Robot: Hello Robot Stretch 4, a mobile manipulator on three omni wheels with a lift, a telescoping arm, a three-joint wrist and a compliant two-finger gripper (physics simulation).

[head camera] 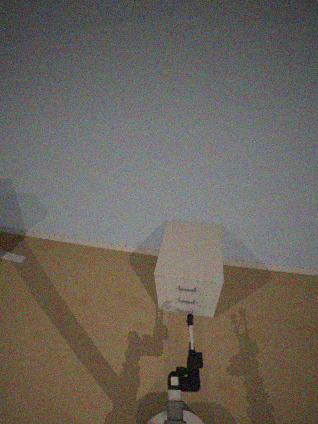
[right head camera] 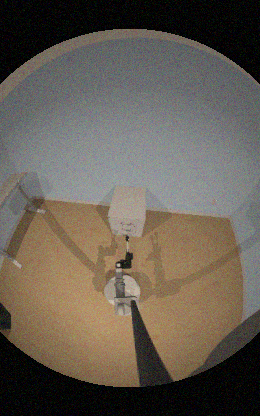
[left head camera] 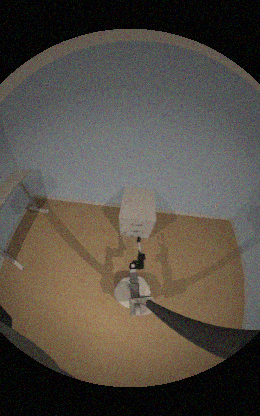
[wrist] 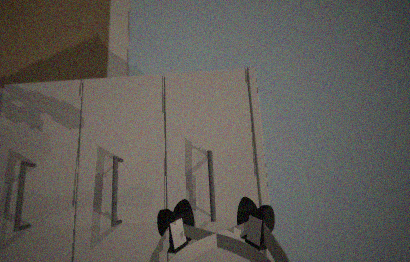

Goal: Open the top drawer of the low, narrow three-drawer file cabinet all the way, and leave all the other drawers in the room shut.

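Frame: origin at the robot's base, x ahead, y left, z up, level; centimetres.
Seen in the pictures: gripper, fingertip midpoint: (head camera: pixel 189 316) (right head camera: pixel 126 236) (left head camera: pixel 138 237) (wrist: pixel 215 214).
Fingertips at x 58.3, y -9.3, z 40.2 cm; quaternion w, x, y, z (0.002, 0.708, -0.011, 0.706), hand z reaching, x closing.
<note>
A point is followed by its place in that frame.
The low white three-drawer cabinet (head camera: pixel 194 247) @(z 49.2, x 102.2, y -15.9 cm) (left head camera: pixel 138 201) @(z 49.2, x 103.0, y -14.0 cm) (right head camera: pixel 129 199) @(z 49.3, x 103.9, y -15.4 cm) stands against the wall. All three drawers look shut. In the wrist view the cabinet front appears sideways, with the top drawer (wrist: pixel 220 115) @(z 42.1, x 79.5, y 2.6 cm) at the right. Its dark bar handle (wrist: pixel 211 185) @(z 39.8, x 74.4, y -9.0 cm) (head camera: pixel 187 289) @(z 36.8, x 77.2, y -9.5 cm) runs lengthwise between the fingers' image positions. The middle drawer's handle (wrist: pixel 115 190) @(z 24.6, x 74.5, y -8.9 cm) (head camera: pixel 186 301) @(z 20.8, x 77.2, y -9.4 cm) and the bottom drawer's handle (wrist: pixel 21 195) @(z 9.2, x 74.6, y -8.9 cm) are further left in the wrist view. My gripper (wrist: pixel 215 214) @(z 40.2, x 58.3, y -9.3 cm) (head camera: pixel 190 318) @(z 40.2, x 58.3, y -9.3 cm) (left head camera: pixel 139 240) @(z 40.2, x 58.3, y -9.3 cm) (right head camera: pixel 127 238) @(z 40.2, x 58.3, y -9.3 cm) is open in front of the cabinet, turned sideways, and holds nothing. Its gap to the handle is hard to judge.
The blue wall (head camera: pixel 160 150) @(z 106.5, x 137.3, y 5.6 cm) is behind the cabinet. A pale-edged piece of furniture (left head camera: pixel 14 186) (right head camera: pixel 12 185) @(z 61.9, x 152.6, y 235.7 cm) stands at the far left, with a white foot (head camera: pixel 13 257) on the floor. Arm shadows fall on the brown floor on both sides of my arm.
</note>
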